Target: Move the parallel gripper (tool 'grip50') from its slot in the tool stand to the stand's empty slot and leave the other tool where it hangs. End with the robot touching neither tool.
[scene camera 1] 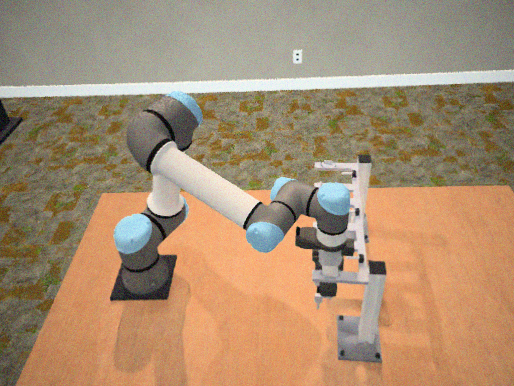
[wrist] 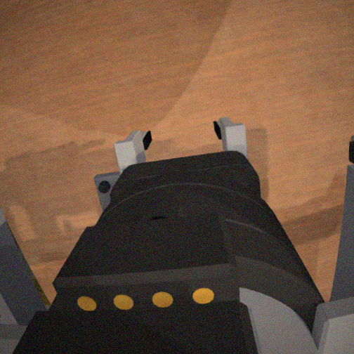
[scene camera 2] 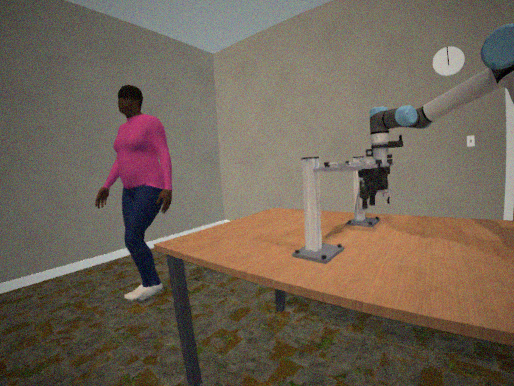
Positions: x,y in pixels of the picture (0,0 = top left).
Labels:
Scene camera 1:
parallel gripper: 328,269
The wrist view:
parallel gripper: 187,230
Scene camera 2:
adaptive gripper: 368,186

